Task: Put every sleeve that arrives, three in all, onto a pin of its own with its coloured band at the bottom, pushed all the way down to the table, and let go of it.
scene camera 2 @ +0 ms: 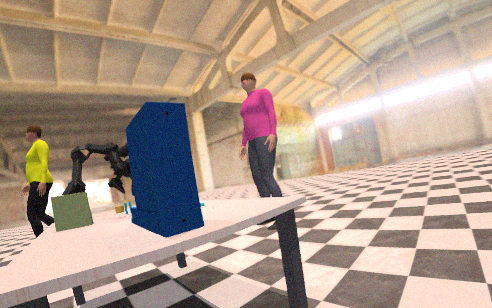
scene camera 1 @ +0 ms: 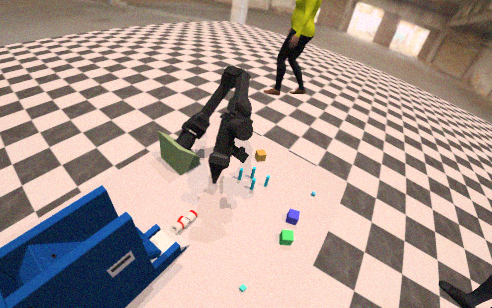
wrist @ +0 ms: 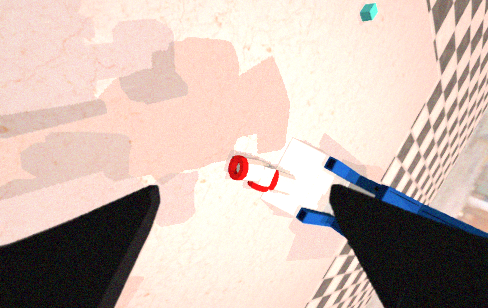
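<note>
A white sleeve piece with red bands (scene camera 1: 185,221) (wrist: 260,176) lies on its side on the table in front of the blue chute. It may be two sleeves end to end; I cannot tell for sure. A red ring end faces away from the chute. Four thin teal pins stand upright and bare: a left one (scene camera 1: 241,174), a back one (scene camera 1: 253,172), a front one (scene camera 1: 253,184) and a right one (scene camera 1: 267,181). My gripper (scene camera 1: 215,178) (wrist: 246,192) is open and empty, high above the table between sleeve and pins. In the wrist view the sleeve shows beyond the fingertips.
The tall blue chute (scene camera 1: 137,242) (scene camera 2: 162,170) (wrist: 400,197) stands beside the sleeve. A green panel (scene camera 1: 177,156) (scene camera 2: 72,211) stands near the arm. Orange (scene camera 1: 260,155), blue (scene camera 1: 293,216) and green (scene camera 1: 286,237) cubes and a small teal cube (scene camera 1: 243,288) (wrist: 368,12) lie on the table.
</note>
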